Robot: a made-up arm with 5 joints. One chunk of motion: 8 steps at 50 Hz.
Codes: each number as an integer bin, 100 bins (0 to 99) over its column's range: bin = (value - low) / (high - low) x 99, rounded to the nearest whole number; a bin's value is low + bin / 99 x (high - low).
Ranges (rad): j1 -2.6..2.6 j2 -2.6..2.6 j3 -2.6..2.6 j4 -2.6..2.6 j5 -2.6..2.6
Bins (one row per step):
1: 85 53 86 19 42
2: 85 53 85 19 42
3: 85 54 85 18 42
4: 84 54 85 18 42
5: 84 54 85 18 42
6: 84 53 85 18 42
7: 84 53 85 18 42
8: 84 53 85 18 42
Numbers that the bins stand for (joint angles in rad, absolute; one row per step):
1: 1.8646 0.1838 1.9172 -1.6020 -0.3939
2: 1.8646 0.1838 1.8646 -1.6020 -0.3939
3: 1.8646 0.2364 1.8646 -1.6545 -0.3939
4: 1.8121 0.2364 1.8646 -1.6545 -0.3939
5: 1.8121 0.2364 1.8646 -1.6545 -0.3939
6: 1.8121 0.1838 1.8646 -1.6545 -0.3939
7: 1.8121 0.1838 1.8646 -1.6545 -0.3939
8: 1.8121 0.1838 1.8646 -1.6545 -0.3939

